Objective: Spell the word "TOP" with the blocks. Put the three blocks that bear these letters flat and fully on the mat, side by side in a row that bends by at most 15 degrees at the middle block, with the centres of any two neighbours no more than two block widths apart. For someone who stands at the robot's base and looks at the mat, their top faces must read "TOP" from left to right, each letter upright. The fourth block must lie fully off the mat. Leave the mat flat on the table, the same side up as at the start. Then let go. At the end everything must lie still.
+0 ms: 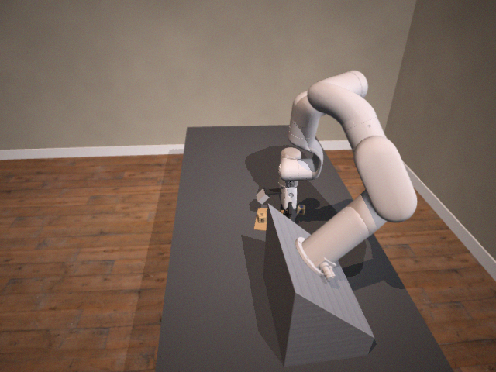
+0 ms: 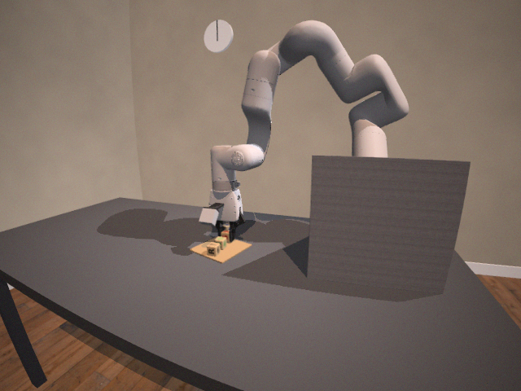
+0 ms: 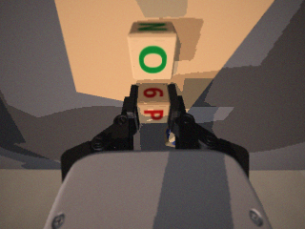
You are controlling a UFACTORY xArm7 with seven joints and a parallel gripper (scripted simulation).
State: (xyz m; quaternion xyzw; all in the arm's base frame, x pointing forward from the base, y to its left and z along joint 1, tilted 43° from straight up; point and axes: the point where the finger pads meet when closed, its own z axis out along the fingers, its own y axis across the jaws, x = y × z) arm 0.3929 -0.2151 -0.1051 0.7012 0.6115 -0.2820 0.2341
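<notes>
The tan mat lies 50 mm to the left of my hand and 30 mm below it. From my hand the other things lie so: blue-lettered block: 80 mm to the right, 30 mm ahead, 10 mm below.
</notes>
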